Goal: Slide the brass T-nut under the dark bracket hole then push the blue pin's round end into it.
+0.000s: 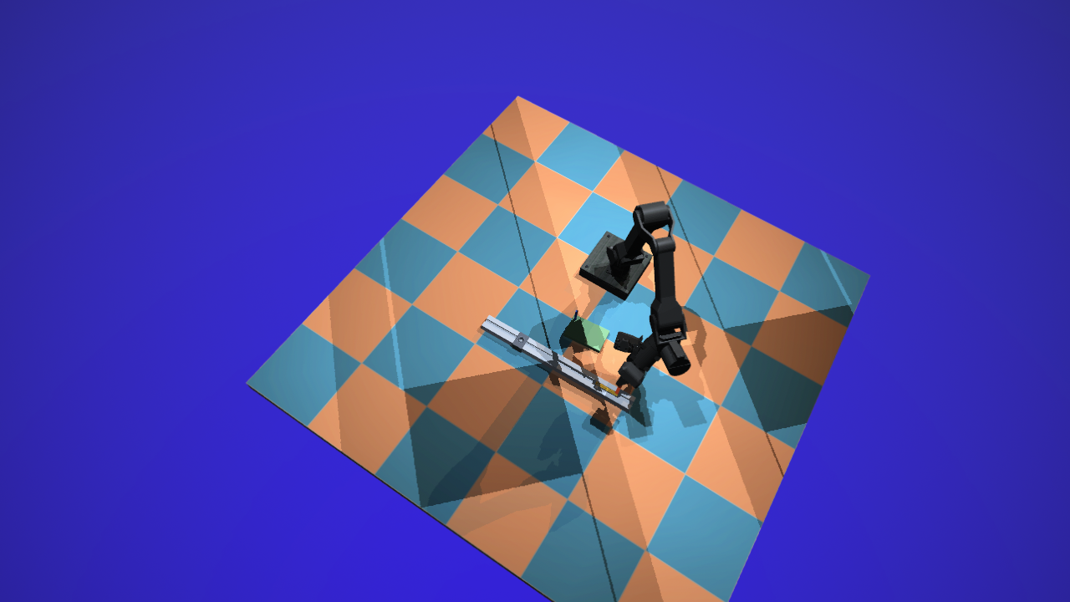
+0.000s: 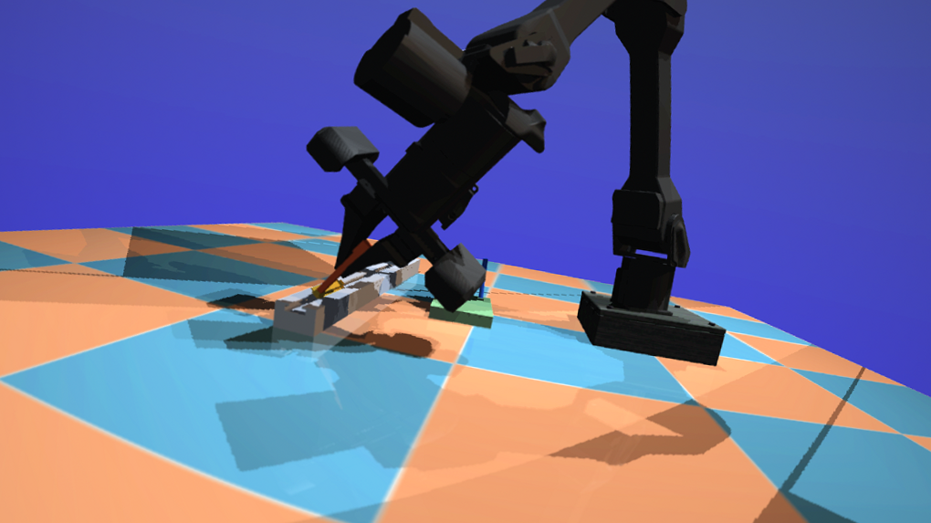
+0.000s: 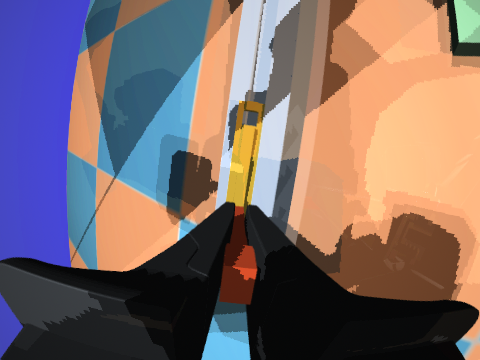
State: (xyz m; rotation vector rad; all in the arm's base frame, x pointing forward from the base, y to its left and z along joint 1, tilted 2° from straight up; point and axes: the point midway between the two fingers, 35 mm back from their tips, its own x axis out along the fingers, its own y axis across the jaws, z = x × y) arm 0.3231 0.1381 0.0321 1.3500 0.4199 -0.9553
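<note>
Right now my gripper tip is 2 cm to the left of the brass T-nut. Also, from my gripper tip: green tray (13 cm behind, 16 cm to the right, 4 cm below); blue pin (14 cm behind, 18 cm to the right, 2 cm below).
</note>
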